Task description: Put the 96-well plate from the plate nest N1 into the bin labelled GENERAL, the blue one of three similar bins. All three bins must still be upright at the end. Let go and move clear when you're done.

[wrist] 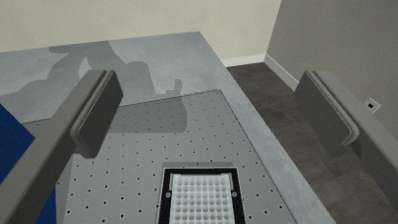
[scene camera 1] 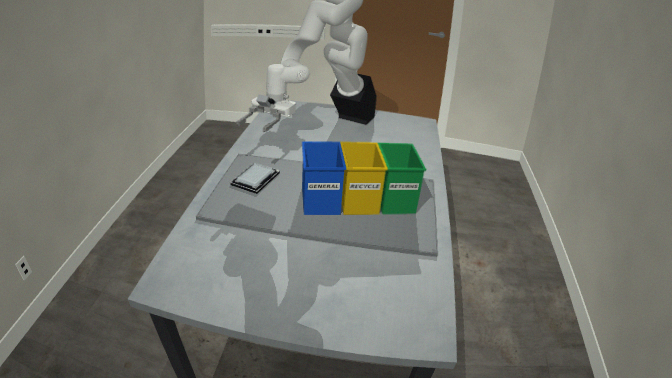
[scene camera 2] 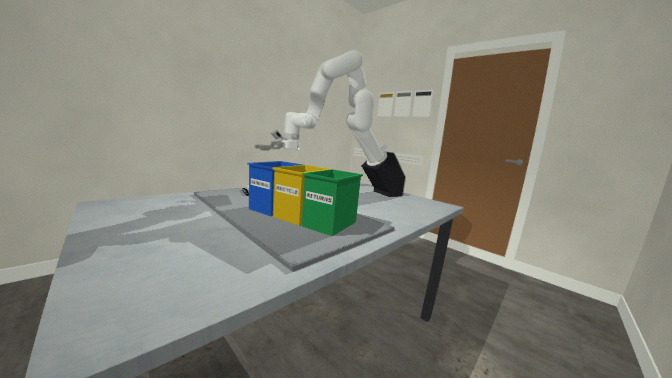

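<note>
Blue general bin (scene camera 1: 324, 165). Yellow recycle bin (scene camera 2: 288, 184); out of frame in the wrist view. Also visible, blue general bin (scene camera 2: 261, 178).
</note>
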